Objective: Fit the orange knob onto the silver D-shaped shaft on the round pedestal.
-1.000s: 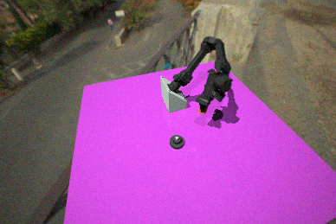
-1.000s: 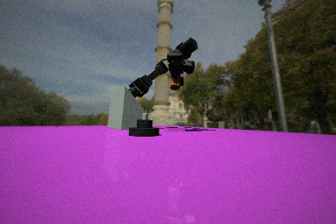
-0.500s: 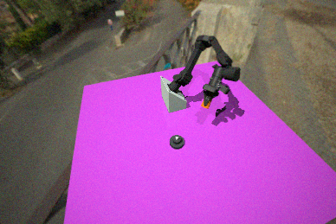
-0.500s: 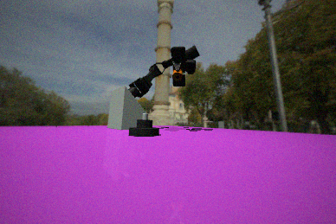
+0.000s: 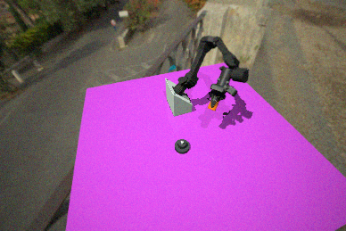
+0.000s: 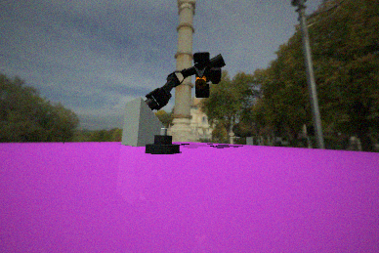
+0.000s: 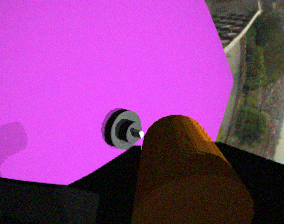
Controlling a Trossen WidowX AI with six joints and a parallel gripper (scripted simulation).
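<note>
My gripper tip is 20 mm to the right of the orange knob, 20 mm below it and 20 mm past it. Round my gripper tip: pedestal 210 mm below, 170 mm to the right, 30 mm ahead.
</note>
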